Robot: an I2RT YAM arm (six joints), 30 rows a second.
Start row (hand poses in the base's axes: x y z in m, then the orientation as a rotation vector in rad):
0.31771, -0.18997, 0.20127, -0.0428, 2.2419, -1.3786
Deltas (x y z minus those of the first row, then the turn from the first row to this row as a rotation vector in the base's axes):
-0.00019, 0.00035, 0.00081, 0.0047, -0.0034, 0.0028
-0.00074, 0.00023, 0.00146, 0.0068, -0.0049, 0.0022
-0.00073, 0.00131, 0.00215, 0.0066, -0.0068, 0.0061
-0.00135, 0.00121, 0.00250, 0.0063, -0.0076, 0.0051
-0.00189, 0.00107, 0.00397, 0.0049, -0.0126, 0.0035
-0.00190, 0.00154, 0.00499, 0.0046, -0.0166, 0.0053
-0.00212, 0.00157, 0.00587, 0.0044, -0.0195, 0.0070
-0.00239, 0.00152, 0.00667, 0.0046, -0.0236, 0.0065
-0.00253, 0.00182, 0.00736, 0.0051, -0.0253, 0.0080
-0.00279, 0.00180, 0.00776, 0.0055, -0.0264, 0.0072
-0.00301, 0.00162, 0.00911, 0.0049, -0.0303, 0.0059
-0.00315, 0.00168, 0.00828, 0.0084, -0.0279, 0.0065
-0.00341, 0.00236, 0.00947, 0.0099, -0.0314, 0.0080
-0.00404, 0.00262, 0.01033, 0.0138, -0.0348, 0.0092
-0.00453, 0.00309, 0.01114, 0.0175, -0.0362, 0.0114
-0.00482, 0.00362, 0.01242, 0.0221, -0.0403, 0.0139
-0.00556, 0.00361, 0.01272, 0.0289, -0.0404, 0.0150
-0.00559, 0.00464, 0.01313, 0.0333, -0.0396, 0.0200
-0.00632, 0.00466, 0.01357, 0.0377, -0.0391, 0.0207
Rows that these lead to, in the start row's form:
0.31752, -0.18962, 0.20208, -0.0419, 2.2414, -1.3709
0.31697, -0.18974, 0.20273, -0.0395, 2.2418, -1.3685
0.31698, -0.18866, 0.20342, -0.0426, 2.2389, -1.3661
0.31636, -0.18876, 0.20377, -0.0410, 2.2383, -1.3668
0.31582, -0.18890, 0.20524, -0.0362, 2.2338, -1.3678
0.31581, -0.18843, 0.20626, -0.0356, 2.2297, -1.3661
0.31559, -0.18840, 0.20714, -0.0355, 2.2267, -1.3647
0.31532, -0.18845, 0.20794, -0.0321, 2.2236, -1.3636
0.31518, -0.18815, 0.20863, -0.0324, 2.2221, -1.3618
0.31492, -0.18817, 0.20903, -0.0306, 2.2217, -1.3615
0.31470, -0.18835, 0.21038, -0.0267, 2.2185, -1.3617
0.31456, -0.18829, 0.20955, -0.0278, 2.2226, -1.3582
0.31430, -0.18761, 0.21074, -0.0265, 2.2203, -1.3548
0.31367, -0.18735, 0.21160, -0.0242, 2.2197, -1.3488
0.31318, -0.18688, 0.21241, -0.0244, 2.2204, -1.3432
0.31289, -0.18635, 0.21369, -0.0228, 2.2193, -1.3356
0.31215, -0.18636, 0.21399, -0.0216, 2.2233, -1.3274
0.31212, -0.18533, 0.21440, -0.0262, 2.2253, -1.3201
0.31139, -0.18531, 0.21484, -0.0258, 2.2284, -1.3149

